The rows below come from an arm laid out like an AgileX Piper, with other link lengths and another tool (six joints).
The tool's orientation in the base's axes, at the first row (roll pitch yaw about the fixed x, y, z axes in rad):
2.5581, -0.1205, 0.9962
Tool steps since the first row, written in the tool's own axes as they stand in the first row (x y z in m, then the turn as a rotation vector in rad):
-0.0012, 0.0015, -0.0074, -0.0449, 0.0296, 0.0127
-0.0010, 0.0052, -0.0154, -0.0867, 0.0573, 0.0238
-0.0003, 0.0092, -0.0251, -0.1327, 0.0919, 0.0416
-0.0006, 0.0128, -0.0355, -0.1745, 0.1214, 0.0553
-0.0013, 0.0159, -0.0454, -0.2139, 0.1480, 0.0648
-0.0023, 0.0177, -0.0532, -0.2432, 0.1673, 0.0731
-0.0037, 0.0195, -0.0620, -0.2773, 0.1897, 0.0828
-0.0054, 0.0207, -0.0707, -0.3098, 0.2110, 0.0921
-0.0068, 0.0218, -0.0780, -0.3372, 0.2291, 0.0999
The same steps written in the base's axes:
-0.0035, -0.0002, 0.0068, 0.0020, -0.0552, 0.0003
-0.0050, -0.0002, 0.0155, 0.0036, -0.1065, 0.0012
-0.0070, 0.0005, 0.0258, 0.0110, -0.1663, -0.0002
-0.0102, 0.0006, 0.0363, 0.0151, -0.2191, -0.0004
-0.0136, 0.0006, 0.0462, 0.0164, -0.2676, 0.0015
-0.0170, 0.0005, 0.0535, 0.0177, -0.3036, 0.0017
-0.0211, 0.0003, 0.0616, 0.0192, -0.3455, 0.0018
-0.0257, 0.0002, 0.0692, 0.0207, -0.3854, 0.0019
-0.0295, 0.0000, 0.0757, 0.0220, -0.4191, 0.0020

